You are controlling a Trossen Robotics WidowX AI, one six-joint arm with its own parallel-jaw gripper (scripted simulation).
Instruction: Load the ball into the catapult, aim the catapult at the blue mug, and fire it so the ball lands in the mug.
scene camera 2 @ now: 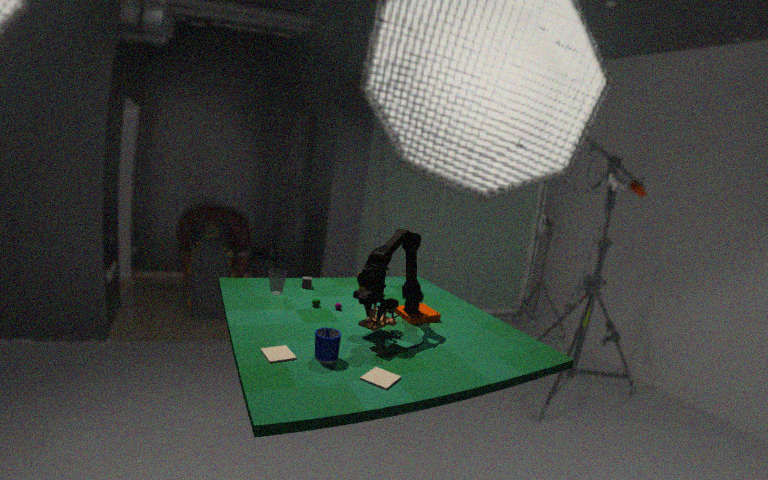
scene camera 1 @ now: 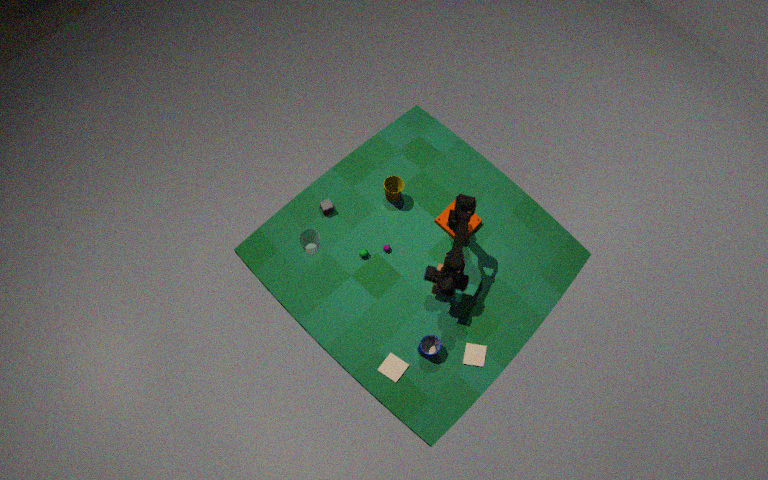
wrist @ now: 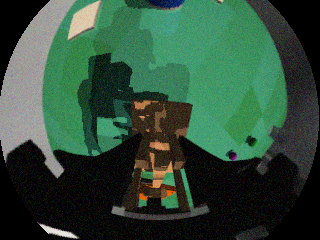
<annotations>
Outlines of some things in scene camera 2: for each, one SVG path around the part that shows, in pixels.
The gripper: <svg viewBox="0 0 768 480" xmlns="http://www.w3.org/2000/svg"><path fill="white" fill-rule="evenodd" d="M385 283L374 284L366 287L365 290L360 289L353 293L353 297L359 299L359 303L364 305L367 317L369 317L372 303L380 302L380 305L377 306L377 321L381 319L386 309L392 310L399 306L397 299L384 299Z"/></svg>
A blue mug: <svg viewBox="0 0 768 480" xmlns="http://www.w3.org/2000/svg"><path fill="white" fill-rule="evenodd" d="M316 329L315 359L322 363L336 362L339 355L341 333L338 330L325 327Z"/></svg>
</annotations>
